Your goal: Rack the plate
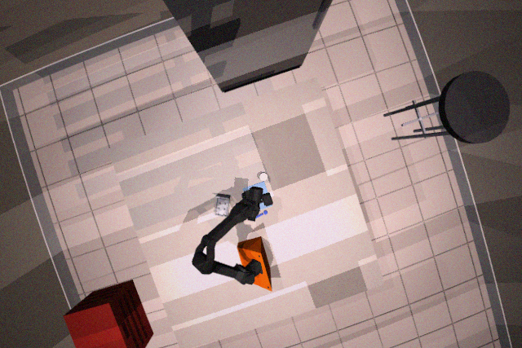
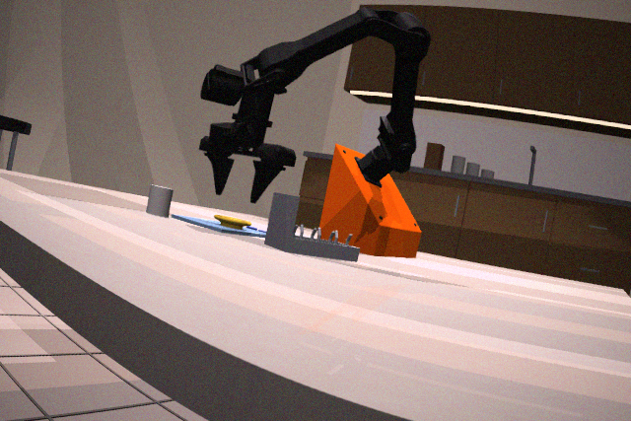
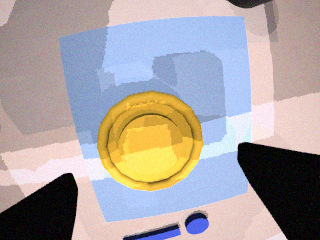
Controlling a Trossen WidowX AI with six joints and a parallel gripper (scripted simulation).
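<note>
My gripper tip is now 4 cm above the yellow plate. Round my gripper tip: blue spoon (10 cm behind, 2 cm to the right, 5 cm below); light blue mat (2 cm to the right, 5 cm below); grey dish rack (1 cm behind, 19 cm to the left, 3 cm below).
</note>
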